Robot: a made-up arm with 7 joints. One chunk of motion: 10 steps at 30 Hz.
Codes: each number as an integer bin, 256 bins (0 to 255) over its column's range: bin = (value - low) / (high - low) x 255, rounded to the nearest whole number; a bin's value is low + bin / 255 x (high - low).
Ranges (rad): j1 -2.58..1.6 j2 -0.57..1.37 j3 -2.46..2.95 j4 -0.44..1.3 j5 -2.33..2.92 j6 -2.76..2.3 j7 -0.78..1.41
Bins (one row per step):
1: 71 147 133 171 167 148 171
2: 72 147 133 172 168 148 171
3: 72 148 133 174 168 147 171
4: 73 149 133 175 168 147 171
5: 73 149 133 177 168 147 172
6: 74 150 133 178 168 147 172
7: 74 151 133 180 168 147 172
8: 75 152 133 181 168 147 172
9: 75 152 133 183 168 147 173
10: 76 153 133 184 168 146 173
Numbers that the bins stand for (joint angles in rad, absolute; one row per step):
1: -1.4162 0.5484 0.3617 0.7268 1.1082 0.1768 0.6886
2: -1.3998 0.5484 0.3617 0.7336 1.1288 0.1768 0.6886
3: -1.3998 0.5560 0.3617 0.7473 1.1288 0.1569 0.6886
4: -1.3834 0.5636 0.3617 0.7541 1.1288 0.1569 0.6886
5: -1.3834 0.5636 0.3617 0.7678 1.1288 0.1569 0.6972
6: -1.3670 0.5712 0.3617 0.7746 1.1288 0.1569 0.6972
7: -1.3670 0.5788 0.3617 0.7882 1.1288 0.1569 0.6972
8: -1.3506 0.5864 0.3617 0.7951 1.1288 0.1569 0.6972
9: -1.3506 0.5864 0.3617 0.8087 1.1288 0.1569 0.7058
10: -1.3342 0.5940 0.3617 0.8155 1.1288 0.1371 0.7058

